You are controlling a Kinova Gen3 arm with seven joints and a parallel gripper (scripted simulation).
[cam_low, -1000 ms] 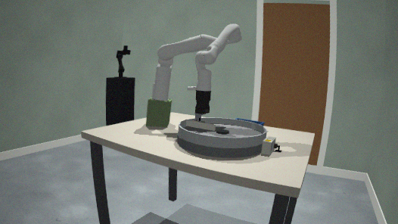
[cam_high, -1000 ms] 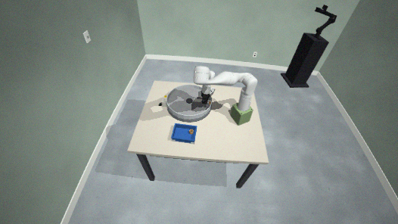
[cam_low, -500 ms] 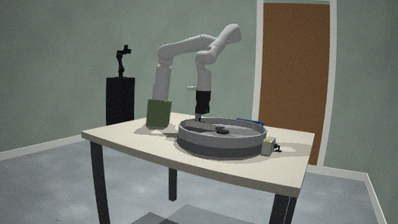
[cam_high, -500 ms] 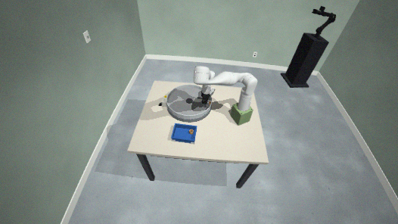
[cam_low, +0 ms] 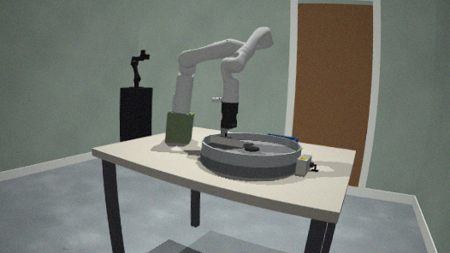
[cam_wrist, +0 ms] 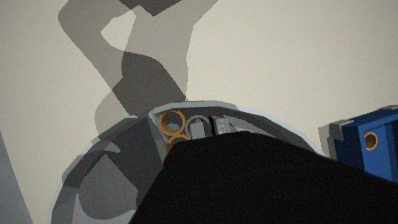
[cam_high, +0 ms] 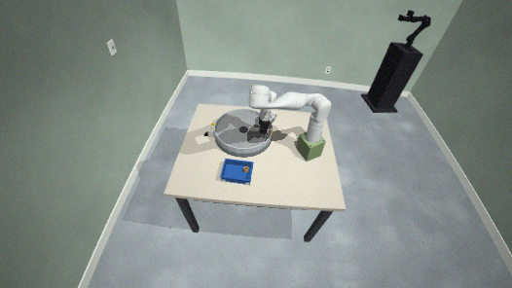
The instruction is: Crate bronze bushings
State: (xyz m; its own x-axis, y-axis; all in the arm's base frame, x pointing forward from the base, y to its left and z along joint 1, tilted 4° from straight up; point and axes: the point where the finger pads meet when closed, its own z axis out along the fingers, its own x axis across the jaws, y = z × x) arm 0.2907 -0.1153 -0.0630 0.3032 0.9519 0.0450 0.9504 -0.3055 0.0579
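The grey turning table is 160 mm ahead of my hand, 90 mm to the right of it and 20 mm below it. The rest, counted from my hand: blue crate: 260 mm to the left, 220 mm ahead, 50 mm below.
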